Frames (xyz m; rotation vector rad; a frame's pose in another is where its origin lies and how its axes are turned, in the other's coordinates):
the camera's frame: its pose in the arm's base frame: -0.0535 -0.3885 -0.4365 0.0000 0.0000 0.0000
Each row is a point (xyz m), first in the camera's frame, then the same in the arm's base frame.
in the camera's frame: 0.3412 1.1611 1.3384
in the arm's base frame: 0.2877 0.7726 0.9019
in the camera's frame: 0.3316 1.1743 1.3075
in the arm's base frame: 0.2781 0.7858 0.8710
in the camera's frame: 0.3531 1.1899 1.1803
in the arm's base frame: 0.2996 0.8014 0.7438
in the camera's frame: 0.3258 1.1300 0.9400
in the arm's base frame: 0.2723 0.7415 0.5035
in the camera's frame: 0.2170 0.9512 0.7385
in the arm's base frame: 0.1635 0.5627 0.3020
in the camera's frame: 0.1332 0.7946 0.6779
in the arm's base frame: 0.0797 0.4061 0.2414
